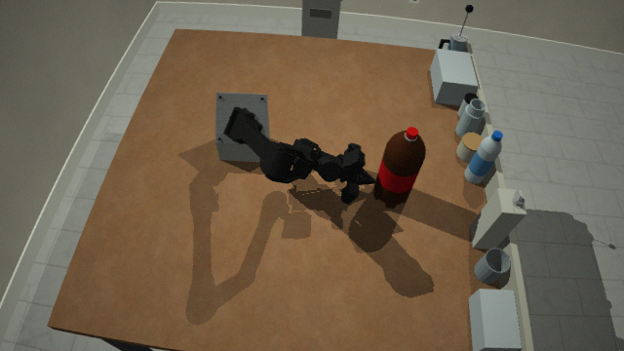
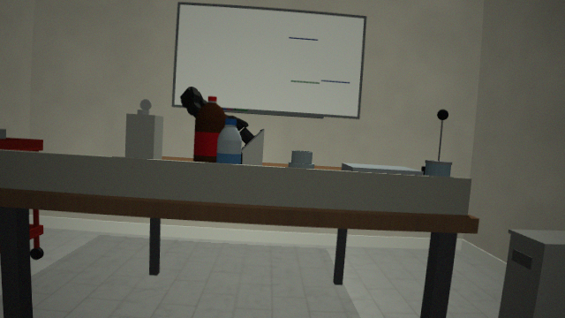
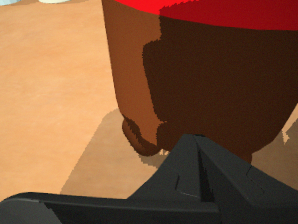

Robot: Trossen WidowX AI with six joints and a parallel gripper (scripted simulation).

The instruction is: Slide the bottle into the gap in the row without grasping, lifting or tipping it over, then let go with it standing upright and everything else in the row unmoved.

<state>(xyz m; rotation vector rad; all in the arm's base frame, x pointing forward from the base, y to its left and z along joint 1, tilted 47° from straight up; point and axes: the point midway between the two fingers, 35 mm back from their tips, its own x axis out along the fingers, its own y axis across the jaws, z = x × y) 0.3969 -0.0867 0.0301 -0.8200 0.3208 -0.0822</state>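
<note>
Right now the cola bottle is 9 cm ahead of my hand and 9 cm above it. Also, from my hand: grey cup 38 cm ahead, 23 cm to the right, 3 cm below; blue-capped water bottle 37 cm ahead, 11 cm to the left, 5 cm above; cork-lidded jar 36 cm ahead, 21 cm to the left, 2 cm below.
</note>
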